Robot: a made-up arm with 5 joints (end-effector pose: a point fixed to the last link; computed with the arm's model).
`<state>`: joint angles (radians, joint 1 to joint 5).
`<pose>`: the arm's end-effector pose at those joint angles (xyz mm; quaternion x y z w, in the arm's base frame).
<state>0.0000 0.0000 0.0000 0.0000 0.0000</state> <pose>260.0 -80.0 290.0 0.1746 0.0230 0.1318 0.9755</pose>
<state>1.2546 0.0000 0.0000 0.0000 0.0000</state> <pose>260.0 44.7 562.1 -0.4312 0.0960 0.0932 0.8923</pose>
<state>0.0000 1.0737 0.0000 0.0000 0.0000</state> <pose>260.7 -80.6 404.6 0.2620 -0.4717 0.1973 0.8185</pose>
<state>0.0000 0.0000 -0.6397 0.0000 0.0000</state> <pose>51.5 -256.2 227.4 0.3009 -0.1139 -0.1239 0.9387</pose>
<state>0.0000 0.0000 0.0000 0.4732 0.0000</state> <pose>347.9 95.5 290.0 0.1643 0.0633 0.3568 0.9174</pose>
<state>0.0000 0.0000 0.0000 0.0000 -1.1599</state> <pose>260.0 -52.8 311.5 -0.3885 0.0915 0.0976 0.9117</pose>
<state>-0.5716 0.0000 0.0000 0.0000 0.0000</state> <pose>260.0 -13.2 162.7 0.4425 -0.0151 0.1330 0.8867</pose>
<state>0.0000 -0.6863 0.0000 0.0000 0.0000</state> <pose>205.3 -100.1 242.2 0.0908 0.3450 0.0688 0.9317</pose>
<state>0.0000 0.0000 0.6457 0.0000 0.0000</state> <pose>345.0 188.2 263.8 0.0292 0.1588 0.3762 0.9123</pose>
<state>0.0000 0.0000 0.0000 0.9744 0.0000</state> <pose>343.1 303.1 290.0 0.1435 0.1021 0.5732 0.8003</pose>
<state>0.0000 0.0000 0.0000 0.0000 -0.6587</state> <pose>260.0 -67.6 306.2 -0.1503 0.0644 0.1173 0.9795</pose>
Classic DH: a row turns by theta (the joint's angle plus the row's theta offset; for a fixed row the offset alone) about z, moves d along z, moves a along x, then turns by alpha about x. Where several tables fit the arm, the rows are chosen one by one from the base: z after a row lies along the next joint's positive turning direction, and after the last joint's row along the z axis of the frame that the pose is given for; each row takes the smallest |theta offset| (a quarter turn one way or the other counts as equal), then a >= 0, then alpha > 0; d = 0 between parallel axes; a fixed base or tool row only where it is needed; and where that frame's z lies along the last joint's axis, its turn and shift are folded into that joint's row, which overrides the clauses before.
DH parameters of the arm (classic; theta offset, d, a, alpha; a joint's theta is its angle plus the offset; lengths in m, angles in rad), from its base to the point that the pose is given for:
base (fixed): 1.5708 0.34 0.17 -1.5708
joint 1: 1.5629 -0.0638 -0.0099 -1.9292
joint 2: -1.1946 -0.1058 0.2135 1.9578
joint 3: 0.822 -0.1844 -0.0358 -0.5294
joint 4: 0.4668 0.1674 0.24 -1.5708
joint 5: 0.3426 0.3182 0.0249 1.4797
tool (fixed): 1.8237 0.0196 0 0

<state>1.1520 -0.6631 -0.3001 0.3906 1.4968</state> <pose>207.4 -60.2 500.3 0.3124 0.0741 -0.1317 0.9378</pose>
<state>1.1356 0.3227 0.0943 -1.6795 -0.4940</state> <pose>-298.2 -95.1 514.7 -0.3295 -0.3329 -0.5206 0.7138</pose>
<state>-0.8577 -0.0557 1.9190 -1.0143 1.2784</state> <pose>236.0 323.0 423.7 0.6618 0.0856 0.4314 0.6071</pose>
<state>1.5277 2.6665 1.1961 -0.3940 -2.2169</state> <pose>-123.4 386.9 360.1 0.4621 0.8227 0.3311 0.0089</pose>
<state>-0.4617 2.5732 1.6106 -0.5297 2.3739</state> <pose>-87.9 117.0 630.2 0.3232 -0.5742 0.7426 0.1202</pose>
